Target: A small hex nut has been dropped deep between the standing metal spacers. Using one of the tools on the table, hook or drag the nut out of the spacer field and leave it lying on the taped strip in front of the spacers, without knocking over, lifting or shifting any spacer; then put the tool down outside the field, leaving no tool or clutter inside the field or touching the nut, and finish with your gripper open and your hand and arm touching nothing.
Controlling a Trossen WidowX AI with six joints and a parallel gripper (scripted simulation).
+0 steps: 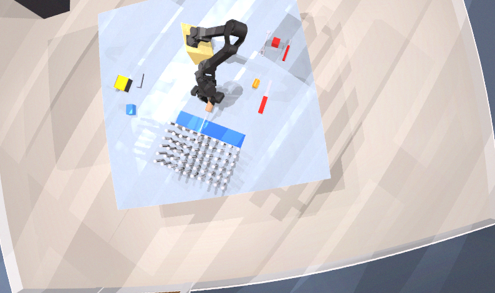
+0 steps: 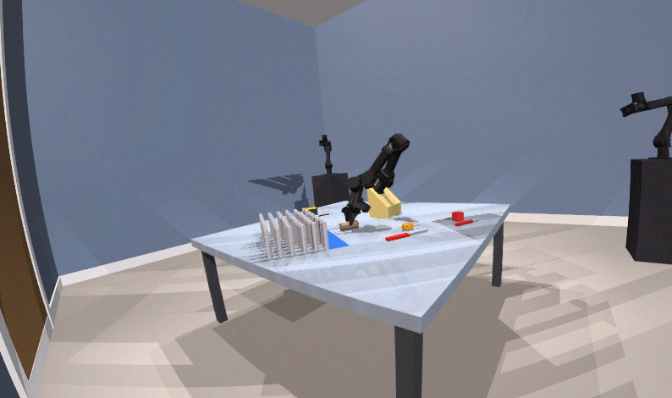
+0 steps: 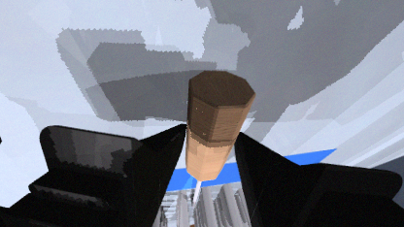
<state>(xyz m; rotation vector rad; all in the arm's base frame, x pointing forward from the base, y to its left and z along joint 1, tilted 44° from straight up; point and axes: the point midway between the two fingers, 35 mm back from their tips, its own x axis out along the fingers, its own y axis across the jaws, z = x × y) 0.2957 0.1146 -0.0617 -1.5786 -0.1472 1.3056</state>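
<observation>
My gripper tip is 9 cm short of the wooden-handled tool and 5 cm to the left of it. From my gripper tip the other things lie so: blue taped strip 14 cm ahead, 3 cm to the right, 2 cm below; orange stub tool 28 cm to the left, 9 cm behind; blue cube 48 cm to the right, 5 cm behind.
</observation>
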